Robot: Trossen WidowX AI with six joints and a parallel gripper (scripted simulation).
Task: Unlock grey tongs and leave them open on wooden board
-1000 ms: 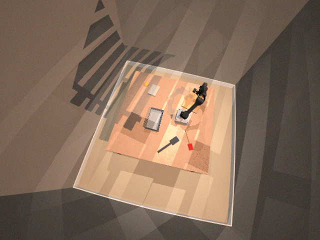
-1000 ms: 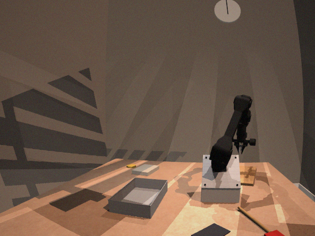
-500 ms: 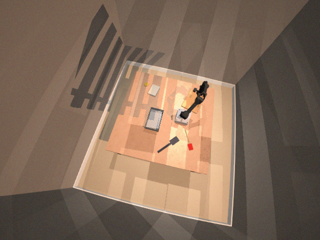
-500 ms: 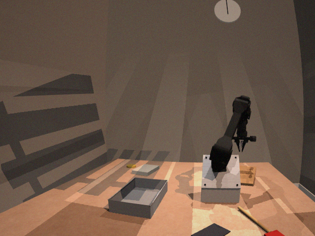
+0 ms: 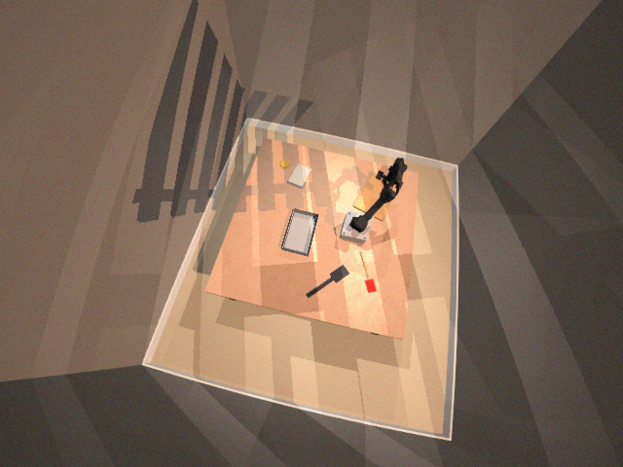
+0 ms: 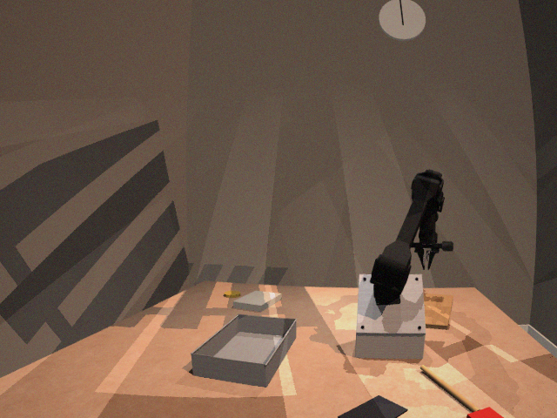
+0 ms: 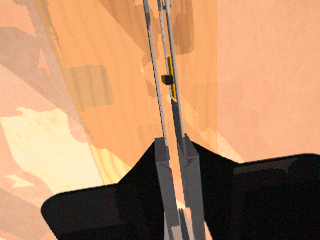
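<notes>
Right now my gripper tip is 14 cm above the wooden board, 2 cm short of it and 1 cm to the left of it. Round my gripper tip: pale block: 63 cm ahead, 14 cm below, 6 cm to the right; red-headed tool: 62 cm to the left, 14 cm below, 4 cm ahead; grey roasting tin: 53 cm ahead, 41 cm to the left, 12 cm below.
</notes>
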